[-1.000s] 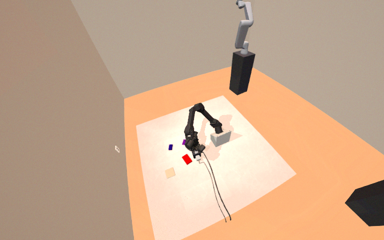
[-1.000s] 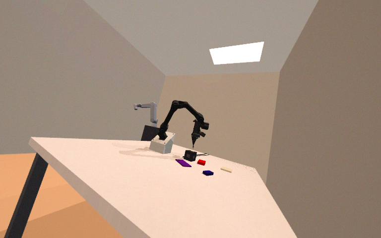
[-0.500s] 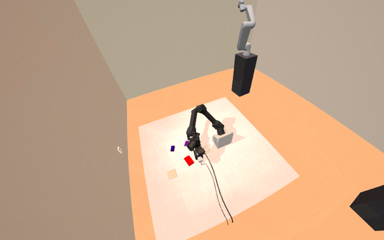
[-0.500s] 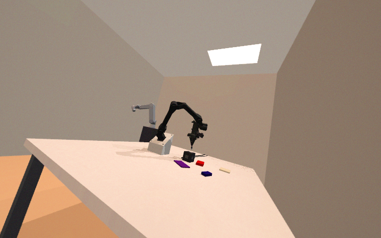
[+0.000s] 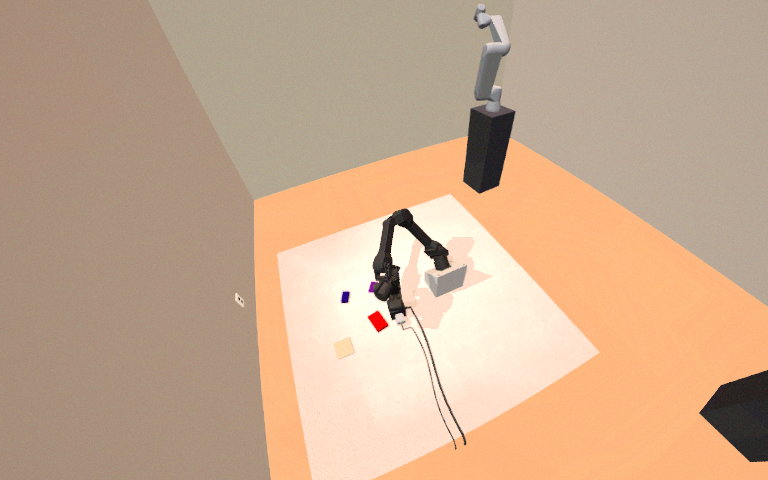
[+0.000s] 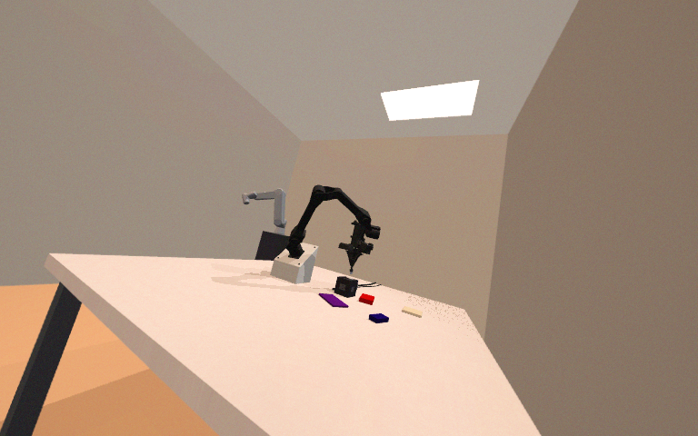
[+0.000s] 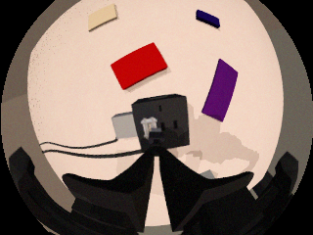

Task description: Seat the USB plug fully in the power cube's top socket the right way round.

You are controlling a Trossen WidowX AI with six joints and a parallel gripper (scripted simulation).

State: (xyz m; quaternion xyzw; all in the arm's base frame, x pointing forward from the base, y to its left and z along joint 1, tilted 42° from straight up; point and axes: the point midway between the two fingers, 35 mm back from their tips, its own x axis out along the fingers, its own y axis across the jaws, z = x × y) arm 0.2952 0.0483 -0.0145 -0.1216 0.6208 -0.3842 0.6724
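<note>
Now: gripper tip 20 mm above the USB plug. Also, from my gripper tip: red block: 110 mm ahead, 120 mm below; then purple tile: 10 mm ahead, 170 mm to the right, 130 mm below; then dark blue block: 200 mm ahead, 220 mm to the right, 130 mm below.
</note>
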